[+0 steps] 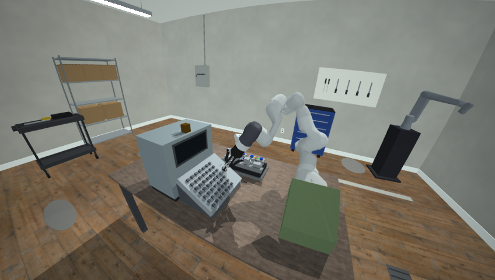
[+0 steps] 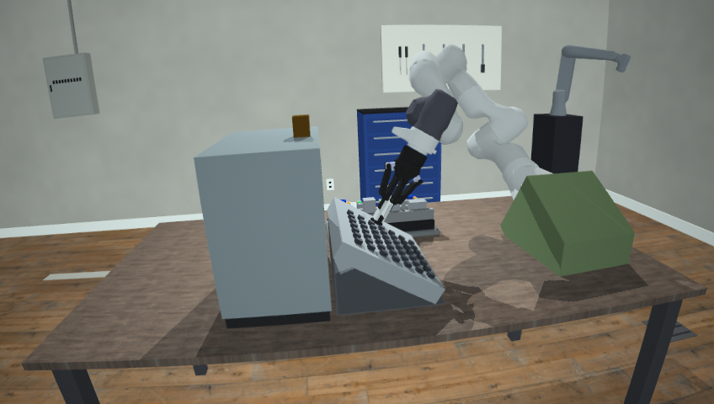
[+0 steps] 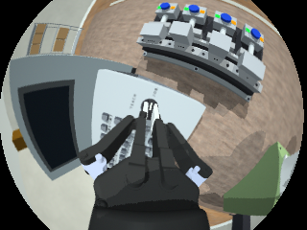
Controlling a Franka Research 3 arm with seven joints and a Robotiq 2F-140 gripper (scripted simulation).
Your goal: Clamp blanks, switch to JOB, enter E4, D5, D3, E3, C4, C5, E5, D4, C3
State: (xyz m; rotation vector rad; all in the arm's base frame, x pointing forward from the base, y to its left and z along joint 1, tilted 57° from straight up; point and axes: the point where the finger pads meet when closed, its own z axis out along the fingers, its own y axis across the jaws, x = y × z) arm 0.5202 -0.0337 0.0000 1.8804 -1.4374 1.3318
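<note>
Right now the black selector knob is 20 mm below my hand, 10 mm to the right of it and 10 mm ahead of it. Round my hand: key D3: 190 mm to the left, 40 mm ahead, 30 mm below; sloped keypad: 110 mm to the left, 70 mm below, 50 mm ahead.
</note>
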